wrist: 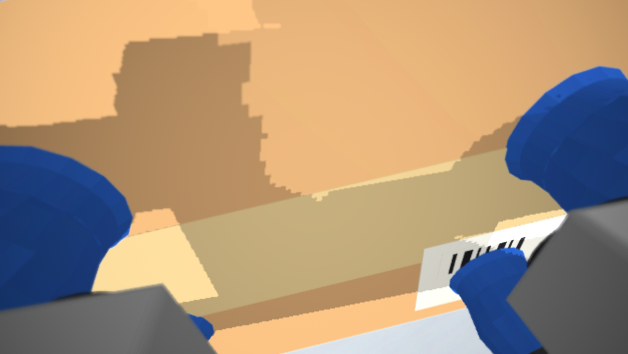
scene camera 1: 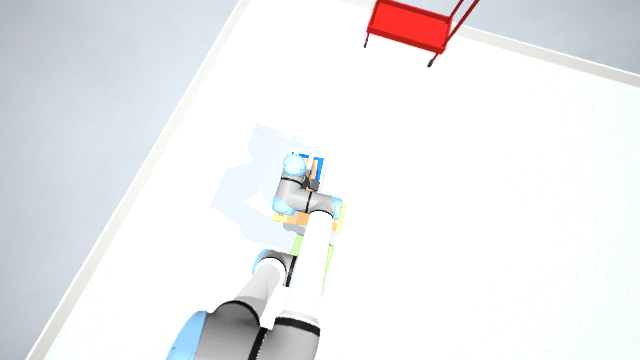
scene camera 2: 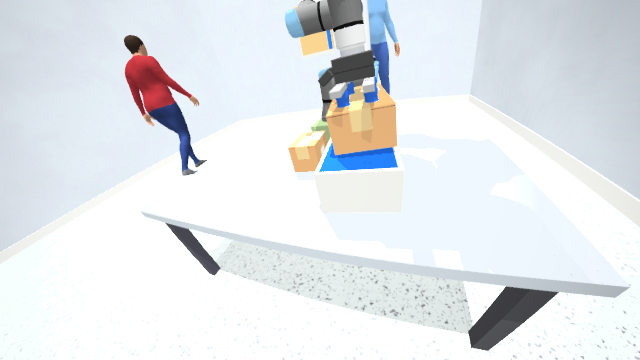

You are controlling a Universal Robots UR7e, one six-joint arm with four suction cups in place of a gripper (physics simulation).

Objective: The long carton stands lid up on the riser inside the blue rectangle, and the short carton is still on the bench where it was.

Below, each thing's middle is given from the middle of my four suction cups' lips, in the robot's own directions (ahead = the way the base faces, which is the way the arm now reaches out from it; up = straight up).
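My suction cup is 20 mm past the long carton [scene camera 2: 361, 126] now, and 60 mm above it. Measuring from my suction cup, you'd find the short carton [scene camera 2: 306, 151] 80 mm behind, 220 mm to the right and 200 mm below, while the white riser [scene camera 2: 372, 181] is 10 mm to the right, 30 mm ahead and 190 mm below.
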